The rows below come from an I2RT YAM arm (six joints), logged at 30 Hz.
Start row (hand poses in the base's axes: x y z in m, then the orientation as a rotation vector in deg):
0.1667, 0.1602, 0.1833, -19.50, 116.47, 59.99
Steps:
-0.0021, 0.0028, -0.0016, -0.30, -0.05, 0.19
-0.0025, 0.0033, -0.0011, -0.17, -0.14, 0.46
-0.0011, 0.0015, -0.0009, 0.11, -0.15, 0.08
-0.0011, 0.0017, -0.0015, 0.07, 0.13, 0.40
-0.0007, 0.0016, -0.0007, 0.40, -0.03, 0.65
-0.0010, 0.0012, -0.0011, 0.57, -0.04, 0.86
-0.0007, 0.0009, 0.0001, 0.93, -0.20, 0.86
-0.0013, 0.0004, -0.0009, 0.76, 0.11, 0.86
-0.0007, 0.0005, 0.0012, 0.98, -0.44, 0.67
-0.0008, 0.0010, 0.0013, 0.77, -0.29, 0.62
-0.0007, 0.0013, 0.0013, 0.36, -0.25, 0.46
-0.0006, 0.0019, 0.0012, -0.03, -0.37, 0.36
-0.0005, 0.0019, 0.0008, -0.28, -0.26, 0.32
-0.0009, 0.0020, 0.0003, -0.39, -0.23, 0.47
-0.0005, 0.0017, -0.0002, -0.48, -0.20, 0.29
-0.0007, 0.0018, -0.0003, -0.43, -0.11, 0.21
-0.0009, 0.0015, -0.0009, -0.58, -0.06, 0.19
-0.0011, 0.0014, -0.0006, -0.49, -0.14, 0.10
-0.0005, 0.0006, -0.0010, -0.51, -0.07, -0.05
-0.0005, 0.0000, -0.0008, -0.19, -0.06, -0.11
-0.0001, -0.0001, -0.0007, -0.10, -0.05, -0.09
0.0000, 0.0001, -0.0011, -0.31, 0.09, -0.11
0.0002, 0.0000, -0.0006, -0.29, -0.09, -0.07
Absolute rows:
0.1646, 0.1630, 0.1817, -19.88, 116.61, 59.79
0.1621, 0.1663, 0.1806, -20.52, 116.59, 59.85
0.1610, 0.1678, 0.1797, -20.62, 116.39, 59.95
0.1599, 0.1695, 0.1782, -20.94, 116.47, 60.31
0.1592, 0.1711, 0.1775, -21.43, 116.21, 61.09
0.1582, 0.1723, 0.1764, -22.06, 115.84, 62.15
0.1575, 0.1732, 0.1765, -22.58, 115.10, 63.50
0.1562, 0.1736, 0.1756, -23.03, 114.72, 64.80
0.1555, 0.1741, 0.1768, -23.44, 113.71, 65.97
0.1547, 0.1751, 0.1781, -23.83, 112.96, 66.96
0.1540, 0.1764, 0.1794, -24.24, 112.51, 67.48
0.1534, 0.1783, 0.1806, -24.81, 112.21, 67.52
0.1529, 0.1802, 0.1814, -25.42, 112.17, 67.35
0.1520, 0.1822, 0.1817, -26.22, 112.23, 67.18
0.1515, 0.1839, 0.1815, -26.87, 112.37, 66.83
0.1508, 0.1857, 0.1812, -27.37, 112.56, 66.51
0.1499, 0.1872, 0.1803, -27.90, 112.89, 66.06
0.1488, 0.1886, 0.1797, -28.33, 113.09, 65.60
0.1483, 0.1892, 0.1787, -28.58, 113.37, 65.06
0.1478, 0.1892, 0.1779, -28.59, 113.45, 64.79
0.1477, 0.1891, 0.1772, -28.57, 113.48, 64.62
0.1477, 0.1892, 0.1761, -28.57, 113.76, 64.30
0.1479, 0.1892, 0.1755, -28.69, 113.87, 63.94

